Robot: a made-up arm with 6 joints. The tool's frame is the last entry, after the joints. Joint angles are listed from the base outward. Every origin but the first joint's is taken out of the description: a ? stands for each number. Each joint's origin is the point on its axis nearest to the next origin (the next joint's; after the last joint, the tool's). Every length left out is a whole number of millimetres.
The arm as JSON. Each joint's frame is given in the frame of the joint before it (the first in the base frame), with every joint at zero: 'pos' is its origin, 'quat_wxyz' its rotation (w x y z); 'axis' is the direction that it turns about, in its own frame. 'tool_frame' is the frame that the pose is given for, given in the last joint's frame.
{
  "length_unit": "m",
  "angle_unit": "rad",
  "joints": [
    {
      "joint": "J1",
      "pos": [
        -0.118,
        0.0,
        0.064
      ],
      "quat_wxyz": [
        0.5,
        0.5,
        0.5,
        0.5
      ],
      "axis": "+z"
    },
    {
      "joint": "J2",
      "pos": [
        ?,
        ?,
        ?
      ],
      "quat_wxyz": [
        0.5,
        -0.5,
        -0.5,
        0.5
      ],
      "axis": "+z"
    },
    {
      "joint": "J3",
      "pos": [
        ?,
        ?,
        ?
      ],
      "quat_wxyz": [
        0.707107,
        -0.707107,
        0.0,
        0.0
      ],
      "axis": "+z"
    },
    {
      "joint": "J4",
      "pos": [
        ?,
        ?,
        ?
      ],
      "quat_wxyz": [
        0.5,
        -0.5,
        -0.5,
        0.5
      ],
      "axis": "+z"
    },
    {
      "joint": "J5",
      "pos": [
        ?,
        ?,
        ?
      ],
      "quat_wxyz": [
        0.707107,
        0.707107,
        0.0,
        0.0
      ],
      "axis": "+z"
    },
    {
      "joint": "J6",
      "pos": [
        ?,
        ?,
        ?
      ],
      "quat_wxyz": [
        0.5,
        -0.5,
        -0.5,
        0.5
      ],
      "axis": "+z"
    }
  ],
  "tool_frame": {
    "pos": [
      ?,
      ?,
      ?
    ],
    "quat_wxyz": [
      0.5,
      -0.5,
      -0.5,
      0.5
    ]
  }
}
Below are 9 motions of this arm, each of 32 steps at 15 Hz.
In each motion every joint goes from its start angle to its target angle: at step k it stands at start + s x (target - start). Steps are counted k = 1, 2, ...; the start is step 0. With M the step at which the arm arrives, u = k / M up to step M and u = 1 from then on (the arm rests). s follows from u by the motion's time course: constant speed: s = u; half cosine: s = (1 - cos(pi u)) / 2; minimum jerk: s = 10 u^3 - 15 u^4 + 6 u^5.
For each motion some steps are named. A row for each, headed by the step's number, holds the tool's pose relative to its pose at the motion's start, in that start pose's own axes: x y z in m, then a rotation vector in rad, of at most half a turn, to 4 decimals.
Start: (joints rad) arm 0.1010 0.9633 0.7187 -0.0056 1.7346 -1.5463
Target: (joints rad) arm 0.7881 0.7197 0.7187 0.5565 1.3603 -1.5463
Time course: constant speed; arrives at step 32
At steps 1, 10, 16, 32:
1: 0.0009 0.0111 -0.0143 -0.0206 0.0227 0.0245
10: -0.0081 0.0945 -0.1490 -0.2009 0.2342 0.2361
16: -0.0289 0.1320 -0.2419 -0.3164 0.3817 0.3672
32: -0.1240 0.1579 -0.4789 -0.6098 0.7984 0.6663

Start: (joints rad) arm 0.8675 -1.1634 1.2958 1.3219 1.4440 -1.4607
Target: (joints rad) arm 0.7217 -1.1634 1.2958 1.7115 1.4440 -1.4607
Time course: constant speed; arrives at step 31
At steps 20, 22, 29, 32:
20: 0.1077 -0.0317 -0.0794 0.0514 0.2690 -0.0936
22: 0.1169 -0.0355 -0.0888 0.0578 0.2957 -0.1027
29: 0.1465 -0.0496 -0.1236 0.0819 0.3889 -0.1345
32: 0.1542 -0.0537 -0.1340 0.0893 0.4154 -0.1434

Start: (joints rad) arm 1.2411 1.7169 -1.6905 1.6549 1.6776 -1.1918
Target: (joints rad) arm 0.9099 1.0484 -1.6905 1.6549 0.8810 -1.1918
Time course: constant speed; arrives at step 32
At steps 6, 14, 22, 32:
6: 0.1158 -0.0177 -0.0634 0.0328 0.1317 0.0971
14: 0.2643 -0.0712 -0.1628 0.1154 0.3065 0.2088
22: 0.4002 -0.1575 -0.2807 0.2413 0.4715 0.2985
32: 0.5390 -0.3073 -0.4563 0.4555 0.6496 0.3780

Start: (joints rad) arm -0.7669 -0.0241 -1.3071 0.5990 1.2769 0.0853
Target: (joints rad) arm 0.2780 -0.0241 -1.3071 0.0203 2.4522 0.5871
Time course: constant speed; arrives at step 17
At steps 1, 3, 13, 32:
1: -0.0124 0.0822 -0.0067 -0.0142 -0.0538 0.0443
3: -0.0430 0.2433 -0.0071 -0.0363 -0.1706 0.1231
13: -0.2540 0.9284 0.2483 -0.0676 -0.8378 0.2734
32: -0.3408 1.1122 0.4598 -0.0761 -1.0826 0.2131

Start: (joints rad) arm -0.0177 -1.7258 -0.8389 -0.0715 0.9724 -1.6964
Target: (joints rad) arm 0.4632 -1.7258 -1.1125 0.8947 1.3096 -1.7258
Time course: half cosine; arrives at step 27
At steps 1, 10, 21, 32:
1: 0.0016 0.0005 0.0000 0.0003 0.0026 -0.0003
10: 0.1453 0.0524 -0.0266 0.0124 0.2394 -0.0484
21: 0.3926 0.1425 -0.2178 -0.0536 0.7378 -0.2525
32: 0.4296 0.1510 -0.2767 -0.0786 0.8399 -0.3122

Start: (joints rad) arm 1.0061 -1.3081 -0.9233 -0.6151 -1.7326 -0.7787
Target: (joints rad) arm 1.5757 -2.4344 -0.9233 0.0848 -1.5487 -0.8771
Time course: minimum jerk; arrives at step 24
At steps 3, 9, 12, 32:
3: -0.0170 -0.0149 -0.0086 0.0136 -0.0206 -0.0006
9: -0.2619 -0.2015 -0.2165 0.2362 -0.3488 -0.0647
12: -0.4179 -0.2494 -0.4672 0.4272 -0.6194 -0.2001
32: -0.5106 0.0765 -0.9697 0.7931 -1.1366 -0.7454

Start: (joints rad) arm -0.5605 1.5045 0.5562 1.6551 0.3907 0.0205
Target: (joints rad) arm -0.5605 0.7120 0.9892 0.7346 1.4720 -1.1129
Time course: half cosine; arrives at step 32
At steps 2, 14, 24, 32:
2: 0.0012 0.0032 0.0016 -0.0163 0.0016 0.0103
14: 0.0142 0.1484 0.0310 -0.7543 -0.0166 0.2270
24: -0.0144 0.3029 -0.0048 -1.4812 -0.3655 0.0045
32: -0.0321 0.3523 -0.0203 -1.6048 -0.5680 -0.1367

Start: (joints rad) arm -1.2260 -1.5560 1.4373 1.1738 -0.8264 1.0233
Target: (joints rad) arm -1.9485 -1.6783 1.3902 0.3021 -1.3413 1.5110
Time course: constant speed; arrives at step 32
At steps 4, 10, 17, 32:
4: -0.0157 0.0322 -0.0639 0.0262 0.0528 0.0331
10: -0.0542 0.0679 -0.1658 0.0469 0.1458 0.0576
17: -0.1212 0.0858 -0.2886 0.0366 0.2671 0.0508
32: -0.3335 0.0194 -0.5270 -0.1327 0.5271 -0.0628

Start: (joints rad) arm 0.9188 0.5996 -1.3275 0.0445 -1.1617 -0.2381
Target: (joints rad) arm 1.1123 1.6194 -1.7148 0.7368 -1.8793 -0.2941
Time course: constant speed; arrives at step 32
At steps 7, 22, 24, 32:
7: 0.1787 -0.0898 0.0143 0.2546 0.0523 0.1400
22: 0.6223 -0.2027 -0.1211 0.7986 0.2411 0.3370
24: 0.6811 -0.2052 -0.1561 0.8680 0.2718 0.3510
32: 0.8970 -0.1809 -0.3290 1.1314 0.4006 0.3766

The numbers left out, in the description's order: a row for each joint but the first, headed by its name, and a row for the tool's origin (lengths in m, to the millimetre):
J2: 0.171 -0.059 0.0
J3: -0.397 -0.119 0.0
J4: 0.076 -0.364 0.0
J5: -0.396 0.369 0.0
J6: 0.263 -0.077 0.0
tool: -0.074 -0.07 0.0

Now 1 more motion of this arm.
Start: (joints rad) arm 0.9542 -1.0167 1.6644 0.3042 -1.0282 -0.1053
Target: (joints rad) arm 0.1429 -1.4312 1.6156 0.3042 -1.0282 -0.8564
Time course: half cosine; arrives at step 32
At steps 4, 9, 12, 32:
4: 0.0215 0.0074 -0.0157 -0.0199 0.0542 -0.0097
9: 0.1024 0.0276 -0.0821 -0.0900 0.2616 -0.0546
12: 0.1705 0.0339 -0.1478 -0.1427 0.4433 -0.1036
32: 0.4362 -0.1317 -0.5876 -0.2642 1.4384 -0.5187

